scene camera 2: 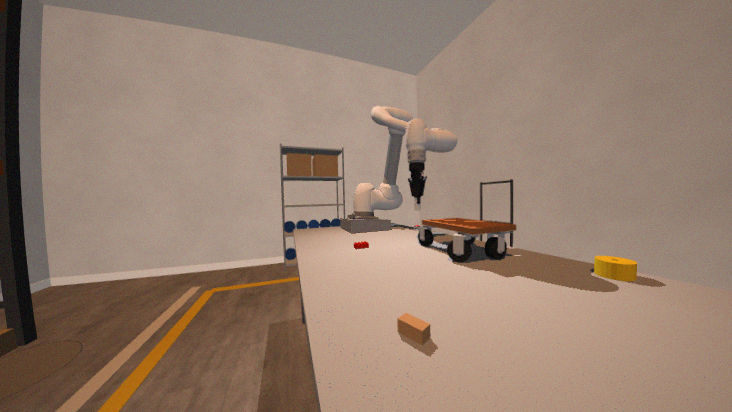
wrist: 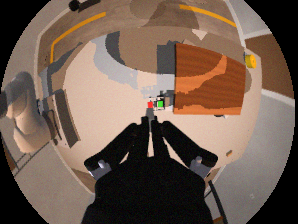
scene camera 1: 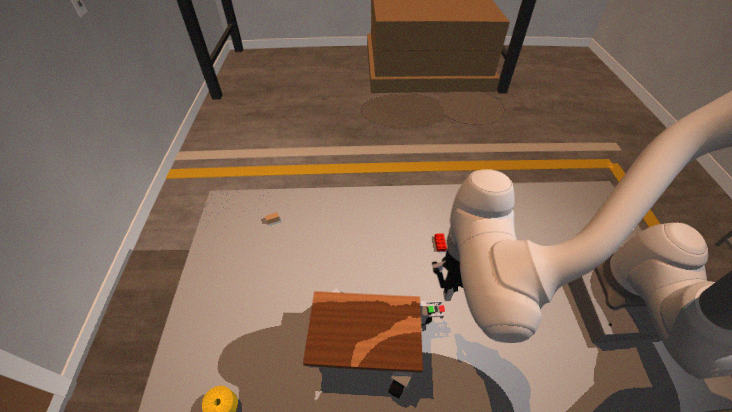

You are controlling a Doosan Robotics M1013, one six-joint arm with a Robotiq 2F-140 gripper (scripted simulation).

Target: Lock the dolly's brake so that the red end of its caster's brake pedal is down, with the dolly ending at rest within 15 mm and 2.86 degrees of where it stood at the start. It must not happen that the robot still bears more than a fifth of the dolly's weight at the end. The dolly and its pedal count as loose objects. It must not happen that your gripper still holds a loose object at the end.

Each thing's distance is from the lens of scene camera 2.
small tan block (scene camera 2: 416, 329): 37 cm
yellow spool (scene camera 2: 623, 269): 83 cm
The marked spots on the small tan block and the yellow spool are 61 cm apart.
